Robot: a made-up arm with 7 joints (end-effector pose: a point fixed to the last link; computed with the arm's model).
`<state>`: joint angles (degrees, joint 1 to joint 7).
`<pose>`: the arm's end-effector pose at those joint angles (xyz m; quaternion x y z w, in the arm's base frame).
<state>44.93 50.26 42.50 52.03 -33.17 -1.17 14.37</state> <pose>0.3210 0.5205 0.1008 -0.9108 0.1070 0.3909 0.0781</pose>
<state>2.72 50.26 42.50 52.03 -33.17 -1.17 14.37</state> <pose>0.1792 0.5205 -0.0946 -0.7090 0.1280 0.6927 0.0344</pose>
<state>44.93 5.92 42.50 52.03 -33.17 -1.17 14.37</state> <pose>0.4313 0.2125 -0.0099 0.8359 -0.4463 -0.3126 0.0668</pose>
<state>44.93 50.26 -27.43 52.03 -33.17 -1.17 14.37</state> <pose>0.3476 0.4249 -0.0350 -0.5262 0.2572 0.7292 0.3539</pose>
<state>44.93 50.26 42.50 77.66 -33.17 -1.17 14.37</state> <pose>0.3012 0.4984 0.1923 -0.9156 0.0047 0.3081 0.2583</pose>
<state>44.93 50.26 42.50 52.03 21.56 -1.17 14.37</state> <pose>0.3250 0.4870 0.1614 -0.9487 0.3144 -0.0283 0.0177</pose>
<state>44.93 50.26 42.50 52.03 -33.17 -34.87 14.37</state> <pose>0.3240 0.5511 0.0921 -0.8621 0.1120 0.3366 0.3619</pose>
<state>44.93 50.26 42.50 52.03 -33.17 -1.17 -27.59</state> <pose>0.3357 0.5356 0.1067 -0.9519 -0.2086 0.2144 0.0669</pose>
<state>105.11 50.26 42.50 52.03 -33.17 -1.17 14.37</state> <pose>0.2327 0.5205 0.4250 -0.9841 0.0534 -0.1184 0.1212</pose>
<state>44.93 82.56 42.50 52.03 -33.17 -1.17 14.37</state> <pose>0.1577 0.6271 0.2644 -0.8805 -0.1531 0.4119 0.1776</pose>
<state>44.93 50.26 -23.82 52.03 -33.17 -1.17 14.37</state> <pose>0.3508 0.4279 -0.0268 -0.5523 0.2514 0.7174 0.3421</pose>
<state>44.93 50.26 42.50 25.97 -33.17 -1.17 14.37</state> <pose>0.3207 0.5044 0.0042 0.8595 -0.2056 -0.4551 0.1090</pose>
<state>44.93 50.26 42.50 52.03 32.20 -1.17 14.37</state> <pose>0.3188 0.4838 0.1736 -0.9309 0.3477 -0.1121 0.0051</pose>
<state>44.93 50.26 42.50 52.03 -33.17 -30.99 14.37</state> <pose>0.3232 0.5474 0.0923 -0.8716 0.1119 0.3445 0.3303</pose>
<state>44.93 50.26 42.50 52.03 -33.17 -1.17 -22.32</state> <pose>0.3346 0.5334 0.1055 -0.9537 -0.1697 0.2387 0.0689</pose>
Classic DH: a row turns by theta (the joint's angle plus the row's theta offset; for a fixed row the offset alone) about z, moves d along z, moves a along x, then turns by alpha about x. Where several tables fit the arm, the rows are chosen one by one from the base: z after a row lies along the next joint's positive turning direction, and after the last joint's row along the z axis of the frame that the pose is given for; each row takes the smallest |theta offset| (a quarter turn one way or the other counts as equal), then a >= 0, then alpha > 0; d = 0 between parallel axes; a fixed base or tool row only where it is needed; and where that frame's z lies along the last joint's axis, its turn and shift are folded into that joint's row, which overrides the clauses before.
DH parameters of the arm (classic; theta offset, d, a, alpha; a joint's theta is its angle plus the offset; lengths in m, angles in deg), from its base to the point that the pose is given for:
base (fixed): 0 0.1867 -0.003 90
joint 1: 90 -0.1747 0.0101 90
joint 2: 90 0.0233 0.0291 90
joint 3: 90 -0.2727 0.0067 90
joint 4: 0 0.0327 -0.02 -90
joint 5: 0 -0.2521 0.007 -90
joint 6: -90 -0.0497 0.0294 90
joint 7: -62.05 0.0265 0.0307 -32.7
tool (fixed): -37.55 -0.0021 0 0

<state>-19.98 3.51 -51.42 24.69 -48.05 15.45 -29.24</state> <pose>-0.1994 0.1118 -0.2764 -0.1194 0.4695 0.8095 0.3316</pose>
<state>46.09 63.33 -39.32 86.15 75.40 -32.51 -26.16</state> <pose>0.3429 0.2753 0.0830 0.8301 -0.5523 0.0762 0.0032</pose>
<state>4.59 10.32 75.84 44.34 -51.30 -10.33 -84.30</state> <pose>0.1469 0.3423 -0.2822 0.7370 0.5425 -0.3988 0.0584</pose>
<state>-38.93 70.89 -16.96 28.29 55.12 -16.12 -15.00</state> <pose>-0.0893 0.5519 -0.1241 0.6391 -0.0350 -0.7596 0.1155</pose>
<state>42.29 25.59 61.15 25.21 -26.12 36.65 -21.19</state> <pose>0.4006 0.3523 -0.0452 0.7074 -0.0732 -0.4169 0.5660</pose>
